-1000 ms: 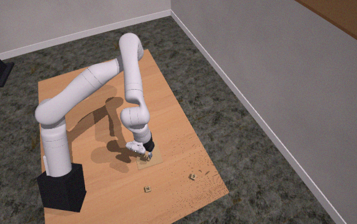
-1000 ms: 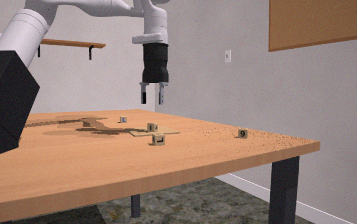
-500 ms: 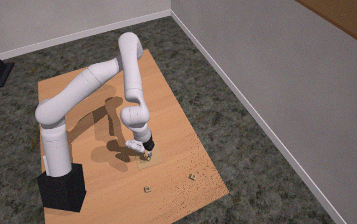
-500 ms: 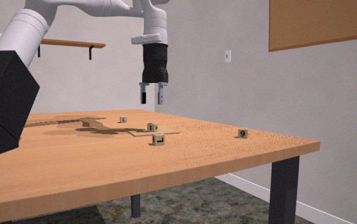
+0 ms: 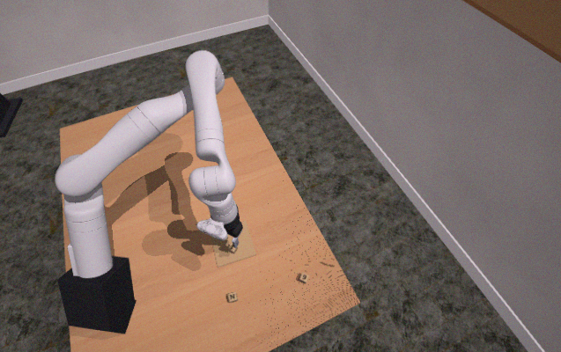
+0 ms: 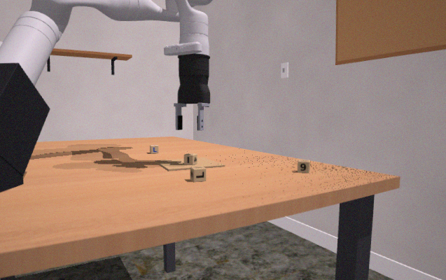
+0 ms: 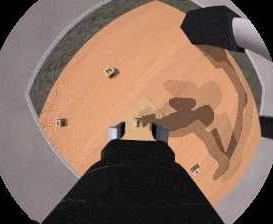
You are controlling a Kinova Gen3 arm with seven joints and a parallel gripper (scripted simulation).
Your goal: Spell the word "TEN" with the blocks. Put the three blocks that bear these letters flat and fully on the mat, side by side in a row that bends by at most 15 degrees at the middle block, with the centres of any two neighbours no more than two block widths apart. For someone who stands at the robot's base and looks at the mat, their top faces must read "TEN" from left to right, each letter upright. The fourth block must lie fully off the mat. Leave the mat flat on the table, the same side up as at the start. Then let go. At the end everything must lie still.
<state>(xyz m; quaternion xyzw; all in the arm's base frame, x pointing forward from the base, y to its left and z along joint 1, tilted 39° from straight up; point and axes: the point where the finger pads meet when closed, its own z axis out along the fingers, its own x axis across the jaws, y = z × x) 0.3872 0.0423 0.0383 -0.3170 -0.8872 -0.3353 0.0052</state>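
Now: hand 3 cm to the right of the mat and 10 cm above it.
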